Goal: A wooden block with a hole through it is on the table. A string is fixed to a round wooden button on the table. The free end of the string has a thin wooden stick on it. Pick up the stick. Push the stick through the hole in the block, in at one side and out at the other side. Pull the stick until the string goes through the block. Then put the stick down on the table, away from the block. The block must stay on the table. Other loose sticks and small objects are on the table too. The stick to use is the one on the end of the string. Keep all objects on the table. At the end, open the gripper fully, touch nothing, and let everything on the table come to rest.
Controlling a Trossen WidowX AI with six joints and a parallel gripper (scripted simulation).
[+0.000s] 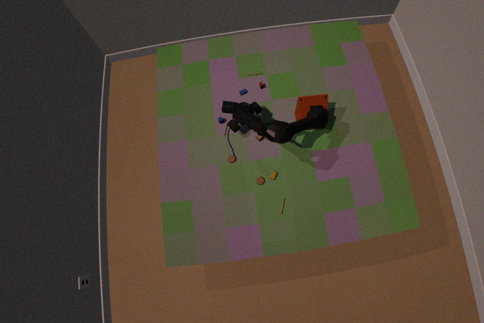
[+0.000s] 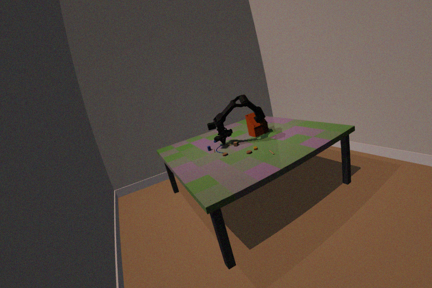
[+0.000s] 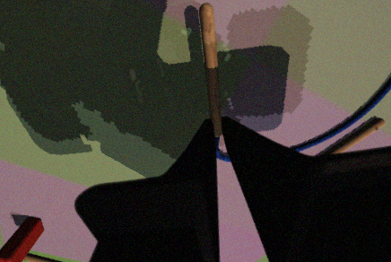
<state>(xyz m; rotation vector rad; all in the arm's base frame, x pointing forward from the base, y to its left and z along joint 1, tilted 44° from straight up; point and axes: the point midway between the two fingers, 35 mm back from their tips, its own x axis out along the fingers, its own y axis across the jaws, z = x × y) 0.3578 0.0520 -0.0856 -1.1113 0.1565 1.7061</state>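
The wooden block lies 90 mm to the left of my gripper tip and 70 mm behind it. From my gripper tip the other things lie so: blue block 190 mm to the right, 10 mm below; thin wooden stick 10 mm to the left, 10 mm behind; blue cylinder 130 mm ahead, 20 mm to the right, 10 mm above.
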